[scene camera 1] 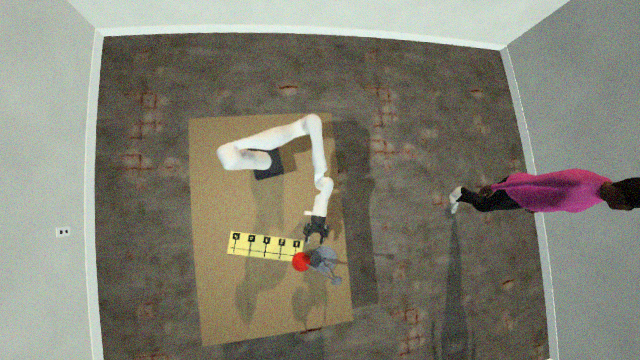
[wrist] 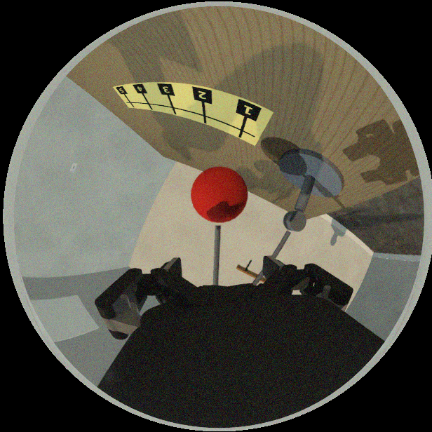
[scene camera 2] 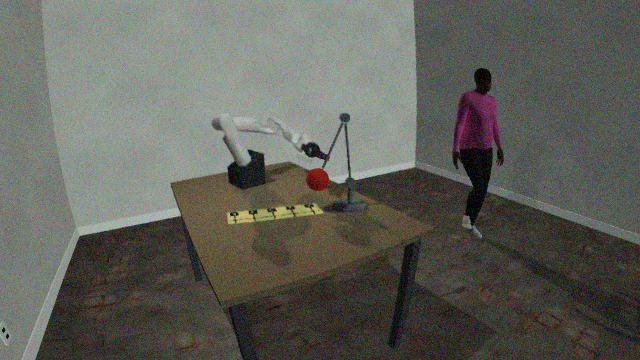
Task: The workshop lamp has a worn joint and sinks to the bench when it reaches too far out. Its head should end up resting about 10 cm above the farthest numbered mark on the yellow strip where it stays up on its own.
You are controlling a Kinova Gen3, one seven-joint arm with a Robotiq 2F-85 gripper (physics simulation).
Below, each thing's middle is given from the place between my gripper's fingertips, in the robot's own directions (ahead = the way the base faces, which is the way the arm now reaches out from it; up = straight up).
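The yellow strip (scene camera 1: 245, 244) is 26 cm to the right of my hand, 23 cm below it and 1 cm ahead of it. As for the round grey lamp base (wrist: 310, 171), that's 14 cm ahead of my hand and 7 cm to the left of it, and it's 18 cm below my hand.
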